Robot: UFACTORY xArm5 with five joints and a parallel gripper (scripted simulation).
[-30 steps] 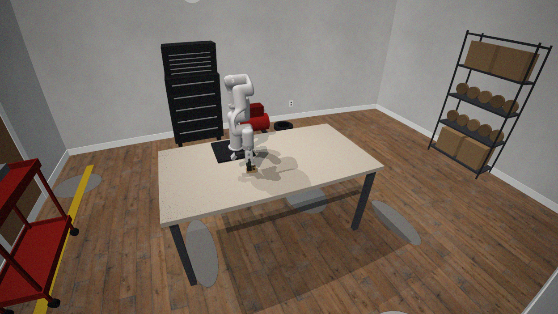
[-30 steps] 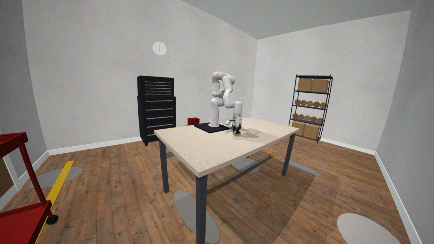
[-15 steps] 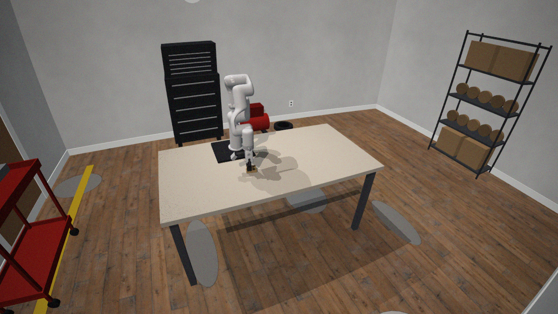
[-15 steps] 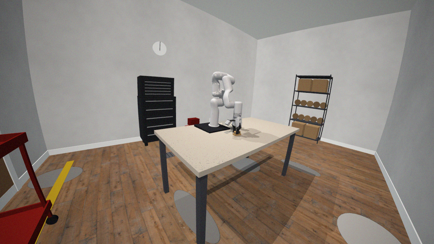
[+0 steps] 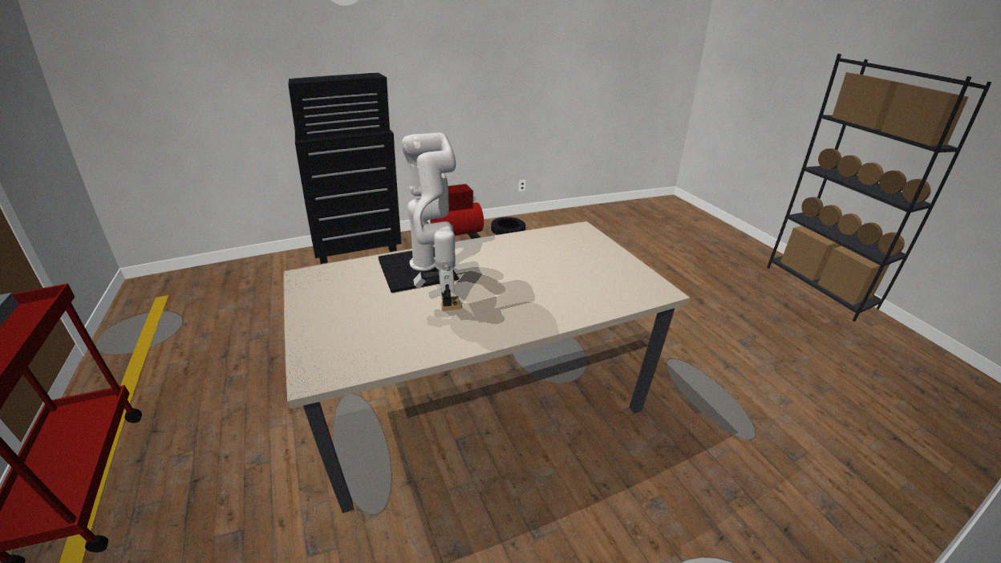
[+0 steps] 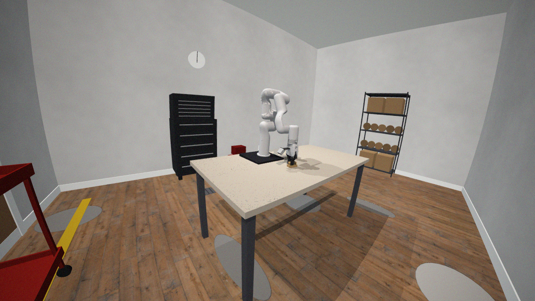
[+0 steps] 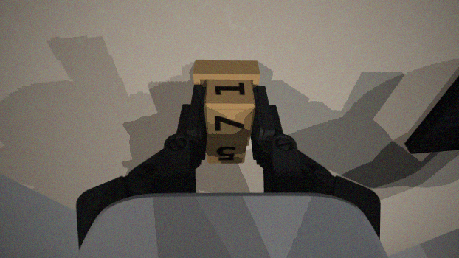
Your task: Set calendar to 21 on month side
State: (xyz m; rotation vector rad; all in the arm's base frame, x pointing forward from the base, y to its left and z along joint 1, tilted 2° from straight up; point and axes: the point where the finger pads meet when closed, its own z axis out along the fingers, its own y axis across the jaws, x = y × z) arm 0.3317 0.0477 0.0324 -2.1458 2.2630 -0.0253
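My hand is 20 mm above the wooden digit cube. The rest, counted from my hand: wooden tray (20 mm to the left, 30 mm below).
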